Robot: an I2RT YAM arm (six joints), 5 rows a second.
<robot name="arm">
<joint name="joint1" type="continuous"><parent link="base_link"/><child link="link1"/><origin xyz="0.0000 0.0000 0.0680" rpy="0.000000 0.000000 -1.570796"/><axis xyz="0 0 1"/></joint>
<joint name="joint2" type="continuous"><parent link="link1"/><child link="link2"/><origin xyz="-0.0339 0.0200 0.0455" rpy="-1.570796 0.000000 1.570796"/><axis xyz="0 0 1"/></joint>
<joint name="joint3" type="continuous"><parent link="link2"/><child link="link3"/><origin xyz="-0.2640 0.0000 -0.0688" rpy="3.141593 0.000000 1.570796"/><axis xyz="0 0 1"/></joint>
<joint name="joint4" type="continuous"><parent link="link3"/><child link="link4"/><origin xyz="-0.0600 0.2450 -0.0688" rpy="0.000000 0.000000 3.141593"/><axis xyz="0 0 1"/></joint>
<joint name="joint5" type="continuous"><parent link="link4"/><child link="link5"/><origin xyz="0.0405 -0.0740 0.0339" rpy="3.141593 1.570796 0.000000"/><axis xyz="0 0 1"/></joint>
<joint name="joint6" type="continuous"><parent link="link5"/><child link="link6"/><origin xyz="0.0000 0.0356 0.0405" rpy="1.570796 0.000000 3.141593"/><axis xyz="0 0 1"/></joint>
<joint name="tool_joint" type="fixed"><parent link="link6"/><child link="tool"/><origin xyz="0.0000 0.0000 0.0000" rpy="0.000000 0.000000 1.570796"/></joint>
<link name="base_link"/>
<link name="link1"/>
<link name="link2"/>
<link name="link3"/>
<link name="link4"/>
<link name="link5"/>
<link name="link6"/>
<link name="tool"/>
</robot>
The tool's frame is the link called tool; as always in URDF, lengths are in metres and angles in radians. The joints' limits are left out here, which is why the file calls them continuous.
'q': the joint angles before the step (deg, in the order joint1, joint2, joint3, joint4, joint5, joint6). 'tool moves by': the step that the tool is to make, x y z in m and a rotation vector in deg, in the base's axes. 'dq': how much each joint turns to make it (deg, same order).
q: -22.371, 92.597, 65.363, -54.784, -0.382, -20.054
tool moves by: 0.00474, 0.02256, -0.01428, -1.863, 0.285, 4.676
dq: 4.721, -0.021, -3.409, 3.760, 1.835, -0.218
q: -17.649, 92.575, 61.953, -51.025, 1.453, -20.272
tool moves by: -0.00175, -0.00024, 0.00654, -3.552, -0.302, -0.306
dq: 0.262, -1.267, 0.110, -0.022, 3.345, 0.044
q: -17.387, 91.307, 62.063, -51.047, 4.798, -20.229
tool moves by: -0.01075, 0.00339, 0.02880, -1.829, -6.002, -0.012
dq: -0.001, -6.272, 0.023, -0.023, -0.044, 0.022
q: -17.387, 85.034, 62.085, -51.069, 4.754, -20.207
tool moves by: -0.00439, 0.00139, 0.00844, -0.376, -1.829, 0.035
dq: -0.023, -2.011, -0.087, -0.066, -0.197, 0.000
